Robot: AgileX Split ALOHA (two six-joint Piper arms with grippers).
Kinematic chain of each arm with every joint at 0, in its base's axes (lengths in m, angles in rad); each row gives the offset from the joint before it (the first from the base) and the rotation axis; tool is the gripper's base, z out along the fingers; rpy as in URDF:
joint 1: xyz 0 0 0.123 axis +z
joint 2: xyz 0 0 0 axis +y
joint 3: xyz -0.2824 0 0.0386 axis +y
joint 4: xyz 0.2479 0 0.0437 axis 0.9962 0 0.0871
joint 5: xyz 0 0 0 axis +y
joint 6: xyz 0.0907 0 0.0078 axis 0.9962 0 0.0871
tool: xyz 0 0 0 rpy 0 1.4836 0
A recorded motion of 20 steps. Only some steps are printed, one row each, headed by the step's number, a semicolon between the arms.
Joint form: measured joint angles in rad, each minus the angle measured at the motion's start. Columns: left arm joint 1, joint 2, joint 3, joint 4, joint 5, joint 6; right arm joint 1, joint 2, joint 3, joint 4, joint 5, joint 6.
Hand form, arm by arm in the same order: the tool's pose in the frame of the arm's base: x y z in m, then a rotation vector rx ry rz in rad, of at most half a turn. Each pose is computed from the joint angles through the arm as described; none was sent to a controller.
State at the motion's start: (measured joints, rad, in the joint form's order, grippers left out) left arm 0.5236 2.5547 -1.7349 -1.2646 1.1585 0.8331; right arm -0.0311 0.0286 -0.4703 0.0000 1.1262 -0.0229
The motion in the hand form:
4: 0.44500 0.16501 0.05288 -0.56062 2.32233 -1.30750; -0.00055 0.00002 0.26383 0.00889 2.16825 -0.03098
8: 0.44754 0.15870 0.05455 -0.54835 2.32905 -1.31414; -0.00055 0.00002 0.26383 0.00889 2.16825 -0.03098
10: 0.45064 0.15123 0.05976 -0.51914 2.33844 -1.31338; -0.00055 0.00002 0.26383 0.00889 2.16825 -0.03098
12: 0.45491 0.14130 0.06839 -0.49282 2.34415 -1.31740; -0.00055 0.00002 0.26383 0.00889 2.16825 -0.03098
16: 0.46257 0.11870 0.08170 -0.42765 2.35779 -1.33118; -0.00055 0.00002 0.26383 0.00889 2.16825 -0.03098
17: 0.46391 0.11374 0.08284 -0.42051 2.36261 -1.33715; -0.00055 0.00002 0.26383 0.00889 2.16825 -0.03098
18: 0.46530 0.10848 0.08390 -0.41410 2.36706 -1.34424; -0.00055 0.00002 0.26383 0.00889 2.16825 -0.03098
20: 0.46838 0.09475 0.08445 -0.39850 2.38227 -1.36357; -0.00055 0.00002 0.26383 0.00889 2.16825 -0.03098
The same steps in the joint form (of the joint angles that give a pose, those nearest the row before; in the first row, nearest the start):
4: 0.0000 0.0000 0.0000 -0.0009 0.0000 -0.0181; 0.0000 0.0000 0.0000 0.0000 0.0000 0.0000
8: -0.0144 -0.0036 0.0000 -0.0009 0.0000 -0.0233; 0.0000 0.0000 0.0000 0.0000 0.0000 0.0000
10: -0.0318 -0.0153 0.0000 0.0038 0.0000 -0.0256; 0.0000 0.0000 0.0000 0.0000 0.0000 0.0000
12: -0.0549 -0.0339 0.0000 0.0050 0.0000 -0.0380; 0.0000 0.0000 0.0000 0.0000 0.0000 0.0000
16: -0.1051 -0.0619 0.0000 0.0050 0.0020 -0.0504; 0.0000 0.0000 0.0000 0.0000 0.0000 0.0000
17: -0.1159 -0.0644 0.0000 0.0050 0.0020 -0.0560; 0.0000 0.0000 0.0000 0.0000 0.0000 0.0000
18: -0.1273 -0.0665 0.0000 0.0041 0.0020 -0.0621; 0.0000 0.0000 0.0000 0.0000 0.0000 0.0000
20: -0.1567 -0.0676 0.0000 0.0032 0.0020 -0.0767; 0.0000 0.0000 0.0000 0.0000 0.0000 0.0000

